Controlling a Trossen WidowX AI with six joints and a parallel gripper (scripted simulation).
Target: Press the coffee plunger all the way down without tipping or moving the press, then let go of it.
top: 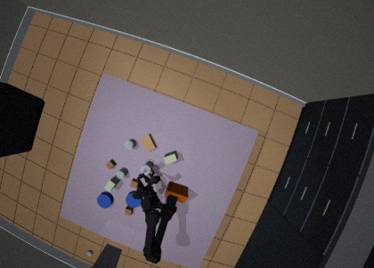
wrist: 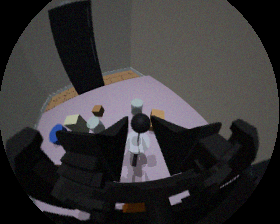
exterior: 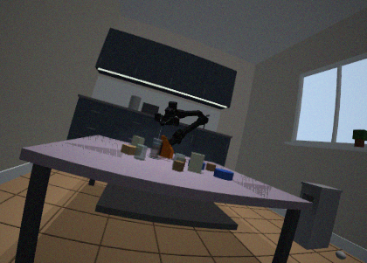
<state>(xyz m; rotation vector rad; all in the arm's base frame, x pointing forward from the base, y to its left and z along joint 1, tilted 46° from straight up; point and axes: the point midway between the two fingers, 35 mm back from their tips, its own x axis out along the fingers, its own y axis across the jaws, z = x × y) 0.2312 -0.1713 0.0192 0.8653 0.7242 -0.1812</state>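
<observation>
Right now the coffee press is 12 cm below my gripper tip, 2 cm behind it and 1 cm to the left of it. The rest, counted from my gripper tip: tan block (22 cm below, 15 cm to the right, 6 cm ahead).
</observation>
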